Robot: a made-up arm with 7 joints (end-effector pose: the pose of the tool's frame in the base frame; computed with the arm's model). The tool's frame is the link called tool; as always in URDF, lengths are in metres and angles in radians.
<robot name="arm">
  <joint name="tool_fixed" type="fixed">
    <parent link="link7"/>
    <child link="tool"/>
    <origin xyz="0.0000 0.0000 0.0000" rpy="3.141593 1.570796 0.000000"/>
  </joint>
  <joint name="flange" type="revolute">
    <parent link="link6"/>
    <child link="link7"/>
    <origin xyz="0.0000 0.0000 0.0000" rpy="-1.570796 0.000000 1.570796"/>
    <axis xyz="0 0 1"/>
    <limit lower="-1.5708" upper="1.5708" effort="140" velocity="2.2"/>
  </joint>
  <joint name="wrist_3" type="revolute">
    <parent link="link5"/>
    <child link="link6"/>
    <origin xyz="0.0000 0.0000 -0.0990" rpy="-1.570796 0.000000 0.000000"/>
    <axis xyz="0 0 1"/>
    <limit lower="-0.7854" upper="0.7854" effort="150" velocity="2.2"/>
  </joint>
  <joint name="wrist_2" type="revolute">
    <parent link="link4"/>
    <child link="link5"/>
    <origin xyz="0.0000 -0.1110 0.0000" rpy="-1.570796 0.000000 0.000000"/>
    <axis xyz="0 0 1"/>
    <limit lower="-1.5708" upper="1.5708" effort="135" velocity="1.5"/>
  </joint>
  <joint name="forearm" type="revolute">
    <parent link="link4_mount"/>
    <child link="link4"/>
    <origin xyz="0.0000 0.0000 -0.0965" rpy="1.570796 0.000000 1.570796"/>
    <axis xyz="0 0 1"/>
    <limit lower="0.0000" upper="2.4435" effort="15" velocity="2.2"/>
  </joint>
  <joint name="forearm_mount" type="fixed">
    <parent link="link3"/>
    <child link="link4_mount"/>
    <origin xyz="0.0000 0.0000 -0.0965"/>
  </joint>
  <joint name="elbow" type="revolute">
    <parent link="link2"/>
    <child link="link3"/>
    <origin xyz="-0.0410 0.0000 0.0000" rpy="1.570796 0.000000 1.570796"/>
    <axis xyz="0 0 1"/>
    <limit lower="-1.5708" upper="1.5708" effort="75" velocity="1.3"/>
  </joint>
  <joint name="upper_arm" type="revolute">
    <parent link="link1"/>
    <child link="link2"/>
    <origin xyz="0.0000 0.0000 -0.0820" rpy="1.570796 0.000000 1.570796"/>
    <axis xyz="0 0 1"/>
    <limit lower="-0.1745" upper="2.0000" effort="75" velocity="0.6"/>
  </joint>
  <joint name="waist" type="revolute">
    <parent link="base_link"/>
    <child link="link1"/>
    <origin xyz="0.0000 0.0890 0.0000" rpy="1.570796 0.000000 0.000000"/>
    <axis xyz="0 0 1"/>
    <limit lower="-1.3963" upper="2.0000" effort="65" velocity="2.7"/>
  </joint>
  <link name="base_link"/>
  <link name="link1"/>
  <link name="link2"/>
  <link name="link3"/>
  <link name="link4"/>
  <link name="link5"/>
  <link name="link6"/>
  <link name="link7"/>
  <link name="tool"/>
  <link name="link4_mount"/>
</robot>
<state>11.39 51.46 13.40 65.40 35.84 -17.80 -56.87</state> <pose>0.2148 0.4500 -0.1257 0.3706 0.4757 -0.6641 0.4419</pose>
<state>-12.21 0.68 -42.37 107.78 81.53 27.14 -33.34</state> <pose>0.1081 0.0383 -0.1988 0.8367 -0.5105 -0.1342 0.1460</pose>
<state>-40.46 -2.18 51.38 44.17 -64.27 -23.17 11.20</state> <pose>-0.1827 0.2706 -0.3550 0.9618 0.1093 -0.0365 -0.2484</pose>
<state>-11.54 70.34 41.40 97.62 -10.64 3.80 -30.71</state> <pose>0.1650 0.4114 0.0278 0.2349 0.7049 -0.6587 -0.1189</pose>
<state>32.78 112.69 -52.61 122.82 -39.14 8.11 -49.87</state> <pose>0.1350 0.3360 -0.0118 0.0207 -0.5709 0.5567 0.6031</pose>
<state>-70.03 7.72 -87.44 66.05 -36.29 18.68 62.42</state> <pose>-0.3186 0.0239 -0.1249 0.2442 -0.7577 0.2891 -0.5317</pose>
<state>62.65 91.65 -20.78 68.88 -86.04 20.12 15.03</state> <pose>0.1379 0.4825 0.1349 0.2907 0.9248 0.1175 -0.2154</pose>
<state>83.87 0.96 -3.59 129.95 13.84 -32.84 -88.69</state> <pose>0.1159 0.1626 0.1491 0.2935 0.4739 0.6145 -0.5583</pose>
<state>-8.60 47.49 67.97 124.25 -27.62 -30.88 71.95</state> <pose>0.0704 0.3651 0.0302 0.4254 0.5556 -0.3002 -0.6482</pose>
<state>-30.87 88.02 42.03 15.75 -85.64 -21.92 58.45</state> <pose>0.0482 0.6082 -0.0019 0.7383 0.1774 0.5158 -0.3967</pose>
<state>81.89 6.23 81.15 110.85 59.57 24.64 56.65</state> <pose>0.1402 0.3810 0.0105 0.3517 0.1446 0.9247 0.0161</pose>
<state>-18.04 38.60 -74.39 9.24 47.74 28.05 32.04</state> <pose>-0.1044 0.4209 -0.3500 0.8909 0.0284 0.4448 -0.0873</pose>
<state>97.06 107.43 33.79 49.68 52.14 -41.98 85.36</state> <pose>-0.2106 0.4972 0.1080 0.1094 -0.6788 0.6736 0.2712</pose>
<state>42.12 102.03 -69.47 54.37 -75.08 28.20 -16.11</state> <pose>0.0994 0.5528 -0.0207 0.0976 0.7156 0.2632 -0.6397</pose>
